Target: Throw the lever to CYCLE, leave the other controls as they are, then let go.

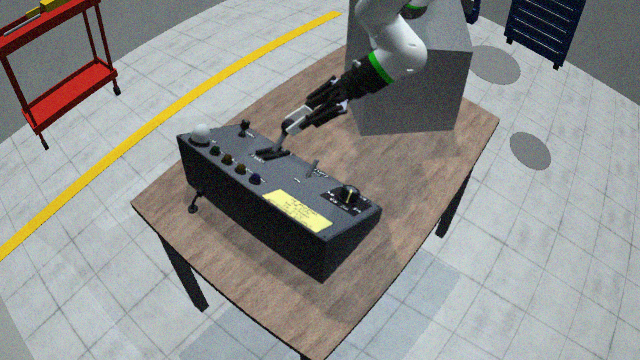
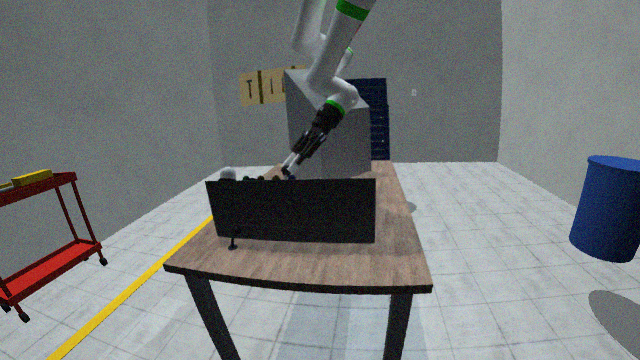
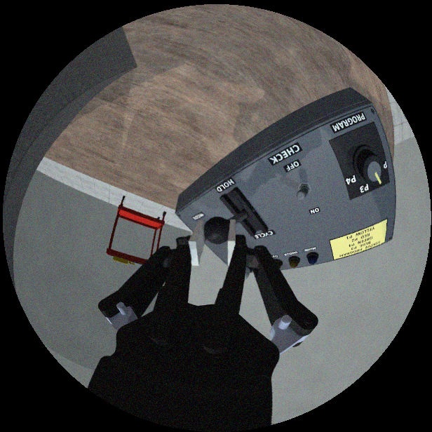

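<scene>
The lever's round black knob is between the fingertips of my gripper, which is shut on it. The lever's shaft rises from about the middle of its slot, between the HOLD label and the CYCLE label. The slot is in the sloped top of the dark control box. The CHECK toggle and the PROGRAM knob are apart from my fingers.
A small black control and a white dome stand at the box's other end, near several coloured buttons. A yellow note is on the box. The box rests on a wooden table. A large grey block stands behind.
</scene>
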